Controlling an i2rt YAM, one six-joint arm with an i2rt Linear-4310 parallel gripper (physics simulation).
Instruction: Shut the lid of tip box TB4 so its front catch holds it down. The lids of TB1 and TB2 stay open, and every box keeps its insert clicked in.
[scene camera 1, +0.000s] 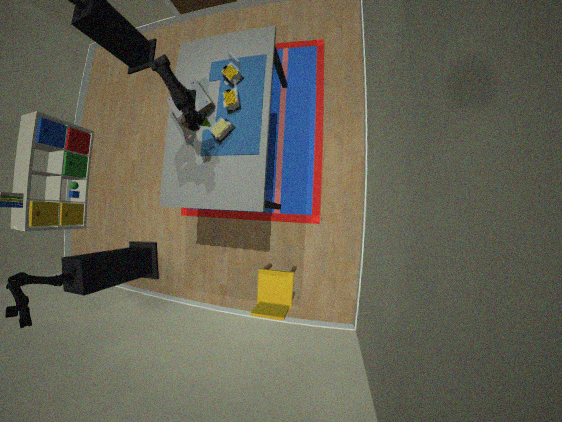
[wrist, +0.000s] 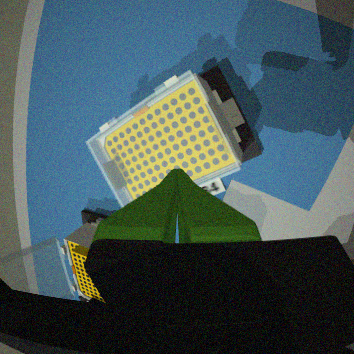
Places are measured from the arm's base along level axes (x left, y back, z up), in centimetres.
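Pixels of known places: gripper, between the fingertips: (scene camera 1: 210, 125) (wrist: 176, 177).
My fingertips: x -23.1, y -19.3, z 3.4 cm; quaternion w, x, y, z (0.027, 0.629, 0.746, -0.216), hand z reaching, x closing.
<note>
Ahead of a thing's pixels: the offset from my fingertips to its top centre. "*": to the spot under its first point. Level surfaces: height alone.
Tip box TB4 @[dx +1.2, dy -2.8, dz -4.2 cm] (scene camera 1: 222, 130) (wrist: 172, 135) stands on the blue mat, turned at an angle. Its clear lid lies over the pale yellow insert; whether the front catch holds is too small to tell. Its label @[* dx +4.6, dy +1.8, dz -11.8 cm] (wrist: 213, 187) shows partly behind the green fingertips. My gripper (scene camera 1: 206, 122) (wrist: 176, 177) is shut and empty, its tips over the label-side edge of TB4 in the wrist view; their height is unclear. Two other tip boxes, one @[dx +22.3, dy -10.7, dz -4.5 cm] (scene camera 1: 231, 98) (wrist: 82, 270) nearer and one @[dx +43.2, dy -10.3, dz -4.5 cm] (scene camera 1: 231, 73) farther, show bright yellow inserts. The nearer one's clear lid @[* dx +21.4, dy -18.0, dz -2.6 cm] (wrist: 40, 265) stands open. Their labels are unreadable.
The blue mat @[dz -12.0 cm] (scene camera 1: 250, 125) (wrist: 95, 55) lies on the grey table @[dz -12.3 cm] (scene camera 1: 235, 185). A pale tray-like object (scene camera 1: 204, 95) is partly hidden by the arm. A second black arm (scene camera 1: 20, 300), a yellow chair (scene camera 1: 275, 287) and a white shelf unit (scene camera 1: 22, 165) stand away from the table.
</note>
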